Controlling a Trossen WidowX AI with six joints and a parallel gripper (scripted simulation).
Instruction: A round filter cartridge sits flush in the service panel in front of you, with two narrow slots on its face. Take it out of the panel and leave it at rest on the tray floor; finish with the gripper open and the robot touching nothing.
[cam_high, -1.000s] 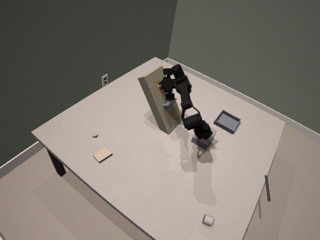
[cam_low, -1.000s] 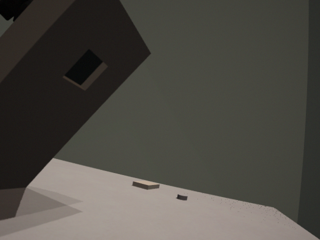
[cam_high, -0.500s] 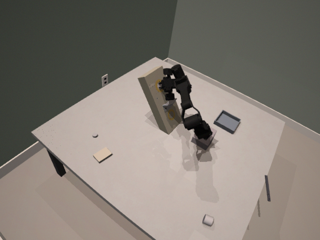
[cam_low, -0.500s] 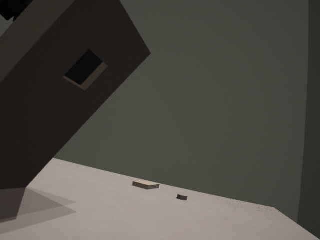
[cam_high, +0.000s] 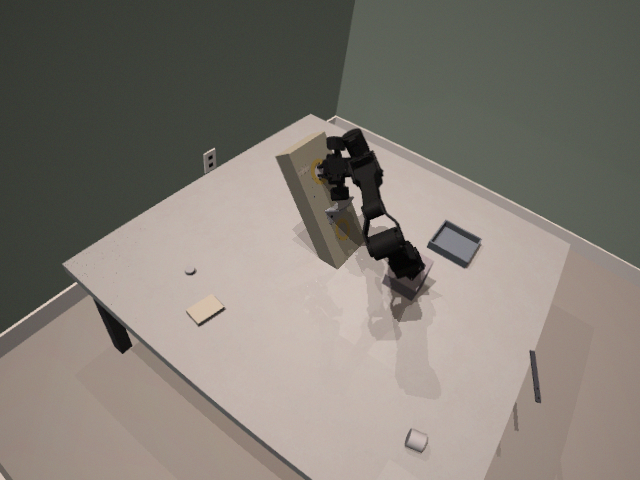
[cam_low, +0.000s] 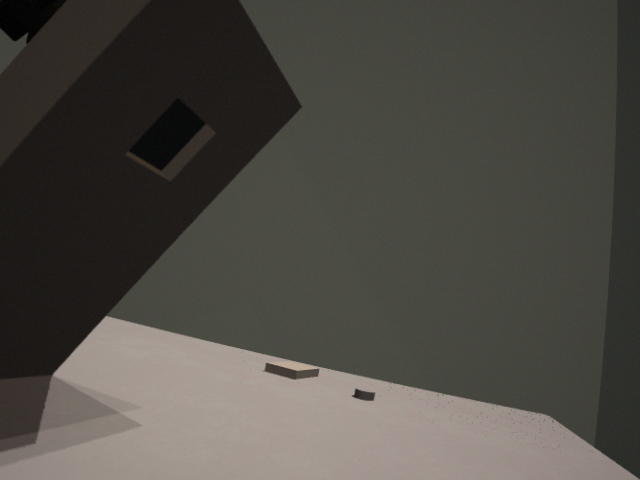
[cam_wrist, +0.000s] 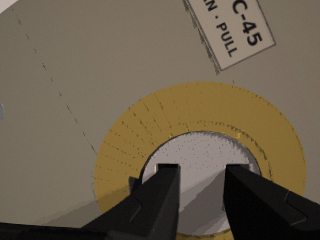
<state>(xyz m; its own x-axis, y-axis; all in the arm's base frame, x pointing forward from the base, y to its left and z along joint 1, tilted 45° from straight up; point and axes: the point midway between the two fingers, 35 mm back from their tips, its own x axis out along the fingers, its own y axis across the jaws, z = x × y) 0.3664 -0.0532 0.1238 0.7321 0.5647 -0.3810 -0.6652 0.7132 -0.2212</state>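
My gripper tip is 9 cm past the grey bracket, 1 cm to the left of it and 10 cm above it. The rest, counted from my gripper tip: tan service panel: 4 cm behind, 1 cm to the right, 8 cm below; white round cartridge: 1 cm ahead, 1 cm below; small grey disc: 10 cm ahead, 42 cm to the left, 24 cm below.
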